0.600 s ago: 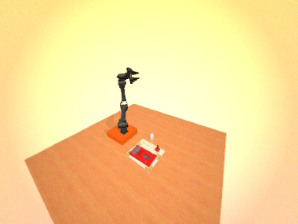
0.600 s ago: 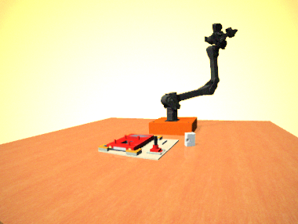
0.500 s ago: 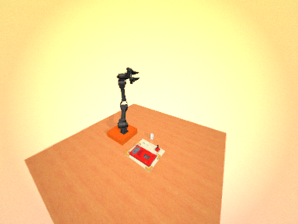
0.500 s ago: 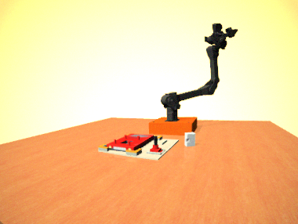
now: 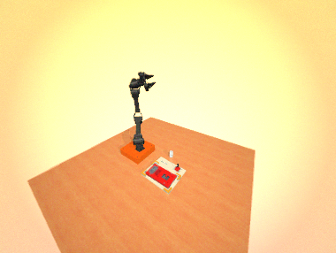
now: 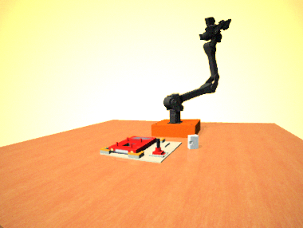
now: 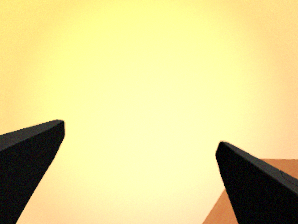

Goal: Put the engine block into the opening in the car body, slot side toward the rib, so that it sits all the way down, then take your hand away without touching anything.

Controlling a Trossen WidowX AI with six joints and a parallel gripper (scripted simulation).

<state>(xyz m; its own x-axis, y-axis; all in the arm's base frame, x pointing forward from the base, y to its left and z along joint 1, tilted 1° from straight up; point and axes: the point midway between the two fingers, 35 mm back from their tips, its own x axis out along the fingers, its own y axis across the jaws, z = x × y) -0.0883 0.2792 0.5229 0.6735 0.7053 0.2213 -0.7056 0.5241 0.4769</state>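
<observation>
My gripper tip is now 57 cm above the engine block, 30 cm short of it and 15 cm to the left of it.
</observation>
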